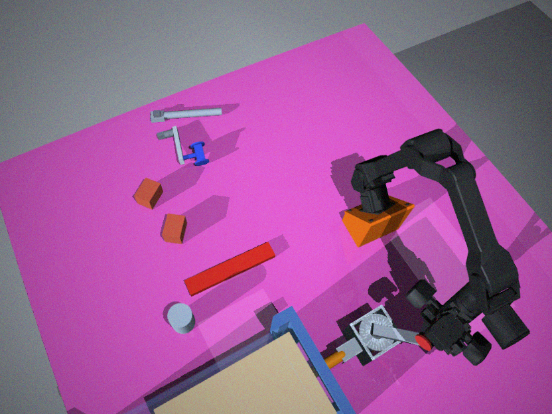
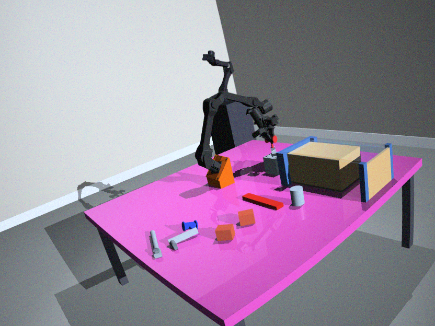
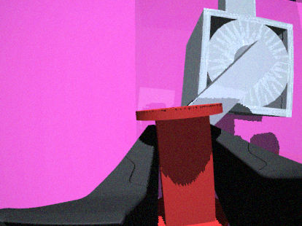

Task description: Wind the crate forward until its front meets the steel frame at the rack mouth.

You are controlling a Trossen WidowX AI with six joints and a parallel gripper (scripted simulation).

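Now: gripper tip 3 cm to the left of the winch handle, 3 cm above it and 1 cm short of it. Also, from my gripper tip: red knob 2 cm behind; then blue steel frame 21 cm ahead, 9 cm to the right, 3 cm below; then grey winch 10 cm below, 8 cm to the right, 4 cm ahead.
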